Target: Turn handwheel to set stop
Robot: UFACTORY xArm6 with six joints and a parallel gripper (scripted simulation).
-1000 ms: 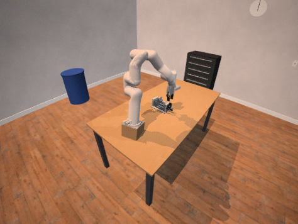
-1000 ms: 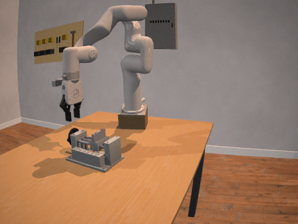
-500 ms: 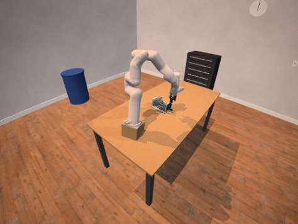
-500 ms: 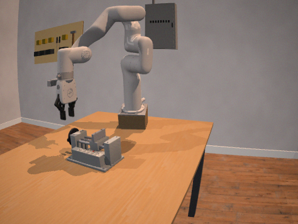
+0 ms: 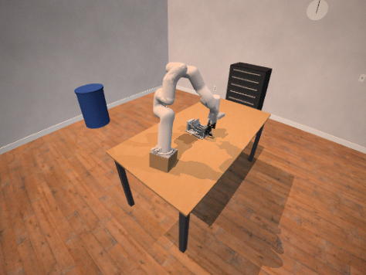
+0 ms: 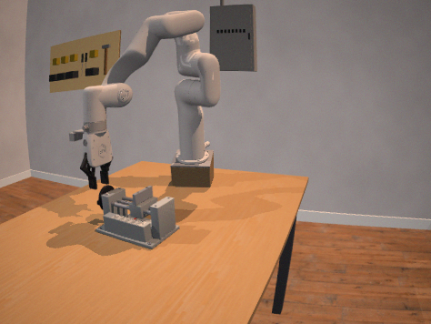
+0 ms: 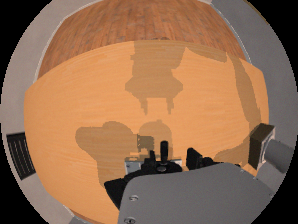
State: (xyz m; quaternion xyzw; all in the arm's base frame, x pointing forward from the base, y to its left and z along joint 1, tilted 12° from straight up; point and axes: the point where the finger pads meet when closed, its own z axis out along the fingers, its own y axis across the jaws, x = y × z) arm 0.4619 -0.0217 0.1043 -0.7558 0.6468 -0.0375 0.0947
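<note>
My gripper is now 70 mm above the black handwheel and 20 mm to the right of it. The rest, counted from my hand: grey stop fixture: 180 mm to the left, 30 mm below, 10 mm behind.
</note>
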